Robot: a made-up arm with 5 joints. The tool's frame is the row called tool.
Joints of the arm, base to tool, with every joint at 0 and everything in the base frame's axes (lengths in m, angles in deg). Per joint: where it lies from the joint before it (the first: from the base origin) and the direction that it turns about. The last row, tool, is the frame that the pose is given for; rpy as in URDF.
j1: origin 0.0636 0 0.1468 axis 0 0 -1
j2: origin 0.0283 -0.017 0.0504 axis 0 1 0
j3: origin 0.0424 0 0.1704 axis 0 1 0
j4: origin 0.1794 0 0.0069 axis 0 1 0
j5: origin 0.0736 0.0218 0 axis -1 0 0
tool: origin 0 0 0 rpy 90 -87.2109 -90
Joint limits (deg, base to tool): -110..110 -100..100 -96.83..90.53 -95..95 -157.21..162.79
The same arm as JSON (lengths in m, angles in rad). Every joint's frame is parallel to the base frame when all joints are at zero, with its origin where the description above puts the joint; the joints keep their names.
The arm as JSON. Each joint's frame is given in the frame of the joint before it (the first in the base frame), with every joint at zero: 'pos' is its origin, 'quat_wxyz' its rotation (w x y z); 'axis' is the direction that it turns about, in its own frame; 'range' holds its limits. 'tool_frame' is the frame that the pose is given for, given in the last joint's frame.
{"length_unit": "m", "angle_unit": "rad", "joints": [{"joint": "j1", "pos": [0.0636, 0.0, 0.1468], "quat_wxyz": [1.0, 0.0, 0.0, 0.0], "axis": "-z", "range": [-1.9199, 1.9199]}, {"joint": "j2", "pos": [0.0283, -0.017, 0.0504], "quat_wxyz": [1.0, 0.0, 0.0, 0.0], "axis": "+y", "range": [-1.7453, 1.7453]}, {"joint": "j3", "pos": [0.0424, 0.0, 0.1704], "quat_wxyz": [1.0, 0.0, 0.0, 0.0], "axis": "+y", "range": [-1.69, 1.58]}, {"joint": "j4", "pos": [0.1794, 0.0, 0.0069], "quat_wxyz": [1.0, 0.0, 0.0, 0.0], "axis": "+y", "range": [-1.6581, 1.6581]}, {"joint": "j5", "pos": [0.0736, 0.0218, 0.0], "quat_wxyz": [1.0, 0.0, 0.0, 0.0], "axis": "-x", "range": [-2.7438, 2.8412]}], "tool_frame": {"pos": [0.0, 0.0, 0.0], "quat_wxyz": [0.706897, 0.017209, -0.706897, -0.017209]}}
